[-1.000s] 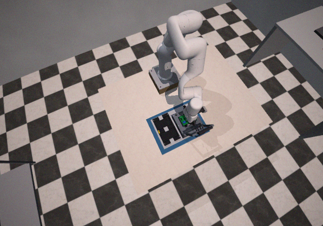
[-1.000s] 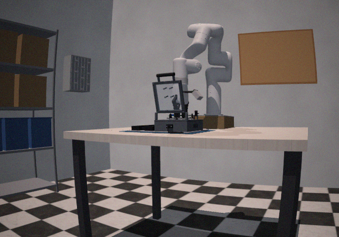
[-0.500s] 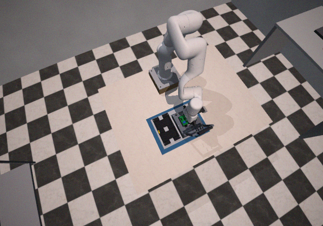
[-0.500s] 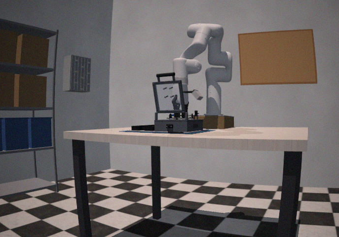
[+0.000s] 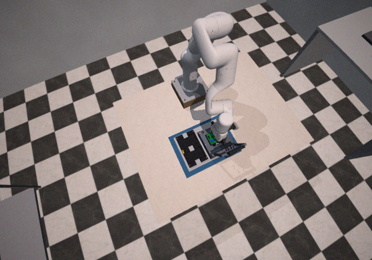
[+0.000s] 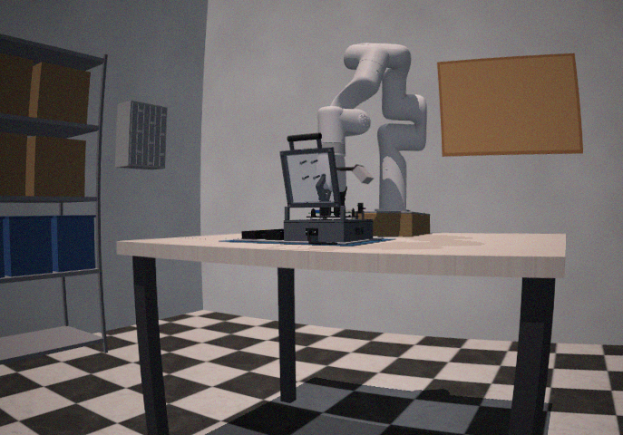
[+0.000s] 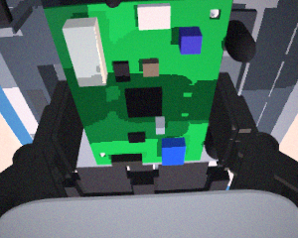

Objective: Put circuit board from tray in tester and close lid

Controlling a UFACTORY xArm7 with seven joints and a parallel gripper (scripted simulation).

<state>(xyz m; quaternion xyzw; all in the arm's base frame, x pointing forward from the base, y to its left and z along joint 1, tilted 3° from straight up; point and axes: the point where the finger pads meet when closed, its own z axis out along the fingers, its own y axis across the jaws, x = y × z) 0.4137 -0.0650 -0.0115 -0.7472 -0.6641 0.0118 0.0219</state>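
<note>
Right now the green circuit board is right at my hand. From my hand the other things lie so: tester lid (12 cm ahead, 1 cm to the right, 10 cm above); latch hook (5 cm behind, 6 cm to the left).
</note>
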